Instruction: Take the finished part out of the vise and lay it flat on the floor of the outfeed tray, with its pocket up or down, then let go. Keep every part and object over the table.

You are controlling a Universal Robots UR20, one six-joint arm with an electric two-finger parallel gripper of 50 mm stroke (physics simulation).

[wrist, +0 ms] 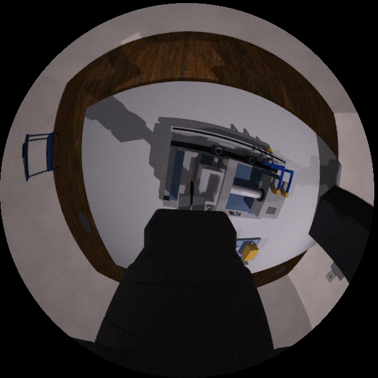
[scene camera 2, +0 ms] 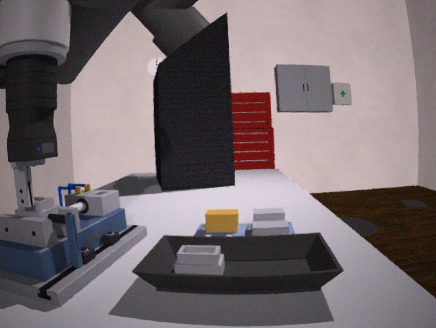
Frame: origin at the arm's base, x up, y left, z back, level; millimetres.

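Seen in the pictures: gripper, fingertip midpoint: (scene camera 2: 26,206).
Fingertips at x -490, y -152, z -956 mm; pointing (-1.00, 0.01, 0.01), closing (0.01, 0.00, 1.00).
Observation:
Offsets run from my fingertips to a thing's top centre. "spot": to the spot under its first point.
The finished part {dx +5, dy -3, dz +27 mm} (scene camera 2: 41,203) (wrist: 212,181) is light grey with an open pocket facing up in the wrist view. It sits between the jaws of the vise {dx -11, dy +5, dz +91 mm} (scene camera 2: 30,227) (wrist: 226,187), partly hidden by them in the scene view. My gripper (scene camera 2: 25,207) (wrist: 191,187) points down over the vise, its fingers together and empty beside the part, on the side away from the screw. Whether the fingertips touch the vise or part is unclear. The dark outfeed tray (scene camera 2: 240,283) stands right of the vise in the scene view, with a light stepped piece {dx -63, dy +243, dz +28 mm} (scene camera 2: 199,260), pocket up, at its left end.
Behind the tray, a blue plate {spot: dx -102, dy +226, dz +235 mm} (scene camera 2: 200,230) bears a yellow block {dx -66, dy +269, dz +239 mm} (scene camera 2: 221,221) (wrist: 250,252) and light grey blocks {dx -66, dy +351, dz +142 mm} (scene camera 2: 270,222). A tall black panel (scene camera 2: 195,115) stands farther back. A grey rail {spot: dx -97, dy +93, dz +37 mm} (scene camera 2: 100,265) runs along the vise's near side, with blue pipes {spot: dx -20, dy -46, dz +176 mm} (scene camera 2: 61,196) (wrist: 285,172) at its far end.

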